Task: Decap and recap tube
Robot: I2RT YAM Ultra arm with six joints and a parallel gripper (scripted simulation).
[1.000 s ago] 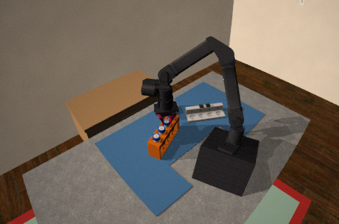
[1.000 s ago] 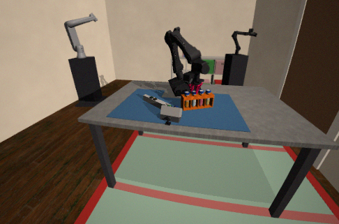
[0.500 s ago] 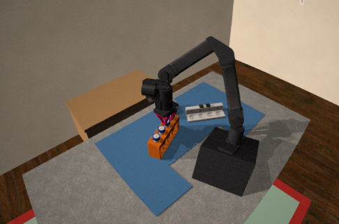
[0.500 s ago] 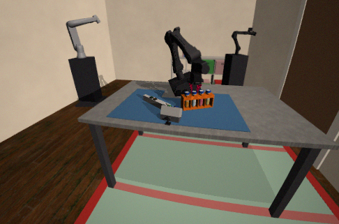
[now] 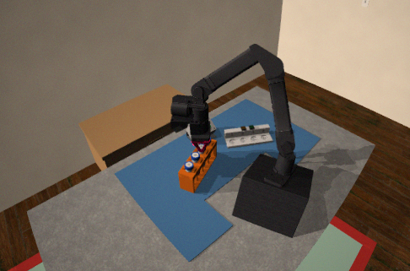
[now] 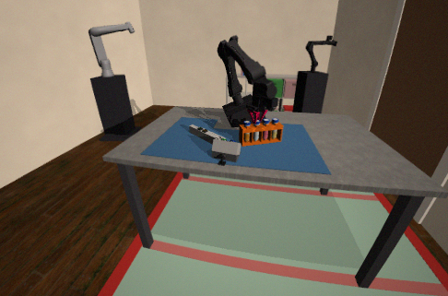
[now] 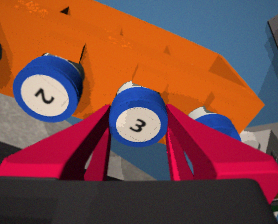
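The blue cap is right at my hand. Round my hand: grey key desk 11 cm ahead, 15 cm to the right, 6 cm below; then green ready key 9 cm ahead, 17 cm to the right, 5 cm below; then blue cycle key 10 cm ahead, 13 cm to the right, 5 cm below.
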